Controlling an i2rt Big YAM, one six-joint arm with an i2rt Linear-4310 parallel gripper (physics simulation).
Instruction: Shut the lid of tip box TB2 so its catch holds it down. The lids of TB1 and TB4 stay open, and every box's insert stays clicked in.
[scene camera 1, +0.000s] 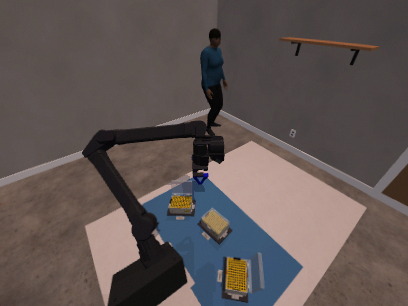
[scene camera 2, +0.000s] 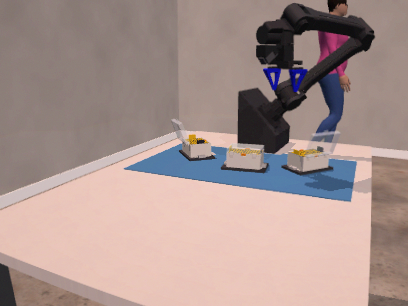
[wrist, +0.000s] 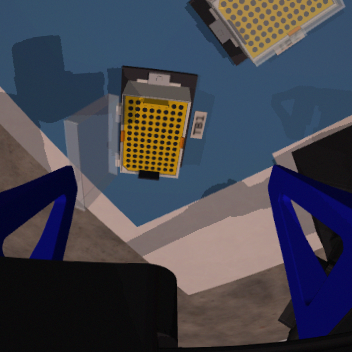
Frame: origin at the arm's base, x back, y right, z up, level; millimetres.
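Seen in the pictures: gripper, fingertip midpoint: (scene camera 1: 199, 176) (scene camera 2: 284, 91) (wrist: 172, 175); arm's base, link origin: (scene camera 1: 153, 257) (scene camera 2: 268, 116).
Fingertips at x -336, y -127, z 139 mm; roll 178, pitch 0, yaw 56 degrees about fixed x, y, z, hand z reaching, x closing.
Note:
Offsets run from my fingertips to a thing's top centre. "spot": to the spot under its first point. Level surfaces: height alone.
The middle tip box, taken as TB2 @(spot: dy +148, dx +20, dz -202 mm) (scene camera 1: 215, 223) (scene camera 2: 245, 159) (wrist: 277, 25), has its clear lid down over the yellow insert; whether its catch is engaged cannot be told. TB1 @(dy -84, dx +74, dz -205 mm) (scene camera 1: 181, 204) (scene camera 2: 308, 161) (wrist: 155, 137), its label readable in the wrist view, has its clear lid @(spot: dy -135, dx +24, dz -180 mm) (scene camera 1: 182, 187) (scene camera 2: 325, 142) (wrist: 92, 150) open. The third box, taken as TB4 (scene camera 1: 236, 275) (scene camera 2: 196, 149), has its lid @(spot: dy +420, dx +47, dz -172 mm) (scene camera 1: 257, 272) (scene camera 2: 178, 131) standing open. The yellow inserts of TB1 and TB4 look seated. My gripper (scene camera 1: 200, 181) (scene camera 2: 285, 89) (wrist: 172, 175) is open and empty, high above the table near TB1's side.
The boxes stand on dark bases on a blue mat @(dz -279 mm) (scene camera 1: 270, 255) (scene camera 2: 165, 166) (wrist: 240, 150) on the pale table @(dz -282 mm) (scene camera 1: 300, 200) (scene camera 2: 200, 225). The black robot base (scene camera 1: 150, 280) (scene camera 2: 260, 125) stands at the table's edge. A person (scene camera 1: 212, 70) stands beyond the table.

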